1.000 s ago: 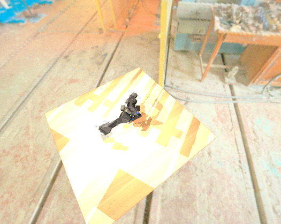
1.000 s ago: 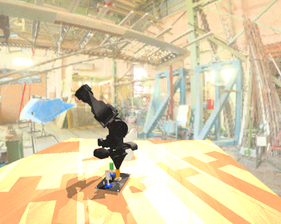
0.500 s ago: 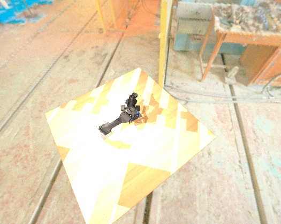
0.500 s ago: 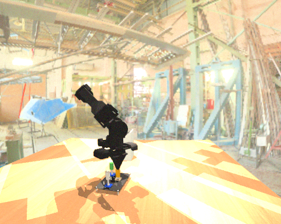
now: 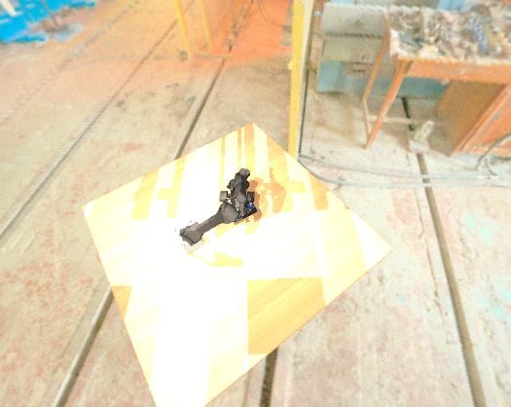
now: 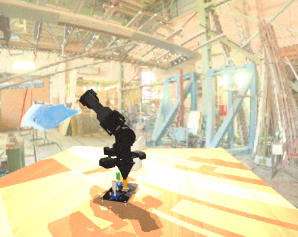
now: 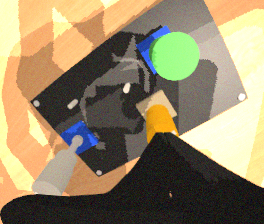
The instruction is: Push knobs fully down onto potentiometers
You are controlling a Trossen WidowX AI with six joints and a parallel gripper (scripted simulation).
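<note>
My gripper tip is now 1 cm above the orange knob.
</note>
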